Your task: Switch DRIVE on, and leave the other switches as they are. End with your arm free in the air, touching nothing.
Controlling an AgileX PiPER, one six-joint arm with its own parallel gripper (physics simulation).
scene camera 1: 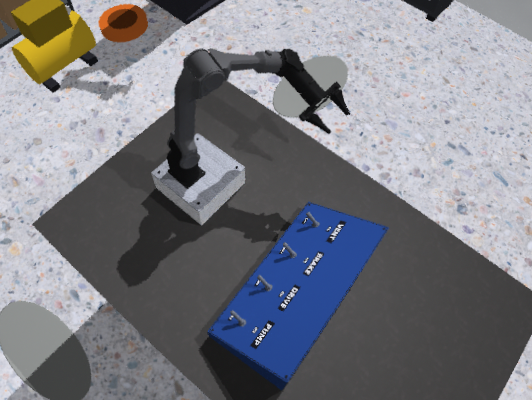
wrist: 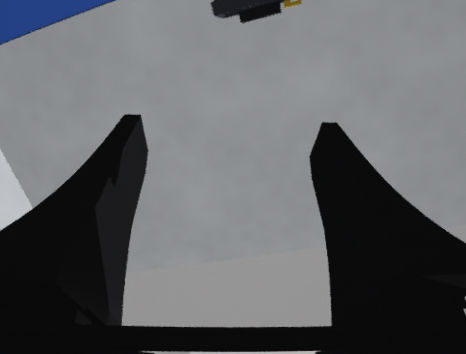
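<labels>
You'd find my gripper in scene camera 1, and it's there in the wrist view too. On my gripper, (scene camera 1: 331,99) and (wrist: 390,265) are the same spot.
</labels>
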